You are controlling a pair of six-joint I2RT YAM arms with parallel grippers.
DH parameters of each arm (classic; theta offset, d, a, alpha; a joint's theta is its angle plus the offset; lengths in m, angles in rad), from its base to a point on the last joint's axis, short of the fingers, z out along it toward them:
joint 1: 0 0.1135 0.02 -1.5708
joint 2: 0 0 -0.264 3.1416
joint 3: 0.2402 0 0.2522 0
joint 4: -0.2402 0 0.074 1.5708
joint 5: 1.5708 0 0 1.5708
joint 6: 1.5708 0.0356 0 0
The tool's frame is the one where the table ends.
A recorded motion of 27 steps. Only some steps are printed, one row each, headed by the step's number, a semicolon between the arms.
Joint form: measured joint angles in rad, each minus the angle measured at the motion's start. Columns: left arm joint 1, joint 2, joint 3, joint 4, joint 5, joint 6; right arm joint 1, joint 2, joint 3, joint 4, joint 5, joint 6.
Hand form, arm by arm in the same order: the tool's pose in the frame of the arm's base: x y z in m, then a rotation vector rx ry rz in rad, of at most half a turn. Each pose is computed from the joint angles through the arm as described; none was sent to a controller.
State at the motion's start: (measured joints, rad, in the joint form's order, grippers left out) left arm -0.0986 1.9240 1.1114 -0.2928 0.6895 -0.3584; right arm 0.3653 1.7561 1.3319 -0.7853 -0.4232 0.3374
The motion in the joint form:
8: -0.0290 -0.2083 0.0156 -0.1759 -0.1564 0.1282; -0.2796 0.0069 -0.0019 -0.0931 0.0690 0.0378
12: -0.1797 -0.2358 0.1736 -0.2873 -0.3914 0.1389; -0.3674 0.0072 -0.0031 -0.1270 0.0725 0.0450
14: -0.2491 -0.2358 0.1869 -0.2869 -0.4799 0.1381; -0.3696 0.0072 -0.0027 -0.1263 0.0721 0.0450
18: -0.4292 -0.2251 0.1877 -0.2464 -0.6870 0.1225; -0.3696 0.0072 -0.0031 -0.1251 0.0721 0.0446
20: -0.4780 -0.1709 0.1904 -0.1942 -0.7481 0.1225; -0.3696 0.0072 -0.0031 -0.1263 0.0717 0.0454
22: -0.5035 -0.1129 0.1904 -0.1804 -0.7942 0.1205; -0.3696 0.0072 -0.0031 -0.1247 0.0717 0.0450
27: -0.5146 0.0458 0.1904 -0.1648 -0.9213 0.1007; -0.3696 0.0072 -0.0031 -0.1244 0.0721 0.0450
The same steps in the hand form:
8: 0.3414 -0.0620 0.1974 0.0531 2.6205 -0.8246; 0.3432 0.0419 0.2205 0.3529 2.8919 0.5942
12: 0.3429 -0.1089 0.2448 0.1935 2.5826 -0.5693; 0.3419 0.0115 0.2192 0.5034 2.8920 0.5730
14: 0.3377 -0.1303 0.2483 0.2482 2.5695 -0.4846; 0.3420 0.0108 0.2193 0.5059 2.8900 0.5733
18: 0.3174 -0.1851 0.2468 0.3702 2.5114 -0.3121; 0.3421 0.0108 0.2192 0.5050 2.8893 0.5733
20: 0.3190 -0.2050 0.2319 0.4044 2.4936 -0.2587; 0.3419 0.0108 0.2192 0.5066 2.8903 0.5739
22: 0.3208 -0.2159 0.2119 0.4231 2.5215 -0.1935; 0.3421 0.0108 0.2192 0.5054 2.8888 0.5740
27: 0.3309 -0.2228 0.1541 0.3987 2.6133 0.0266; 0.3421 0.0108 0.2192 0.5053 2.8886 0.5735

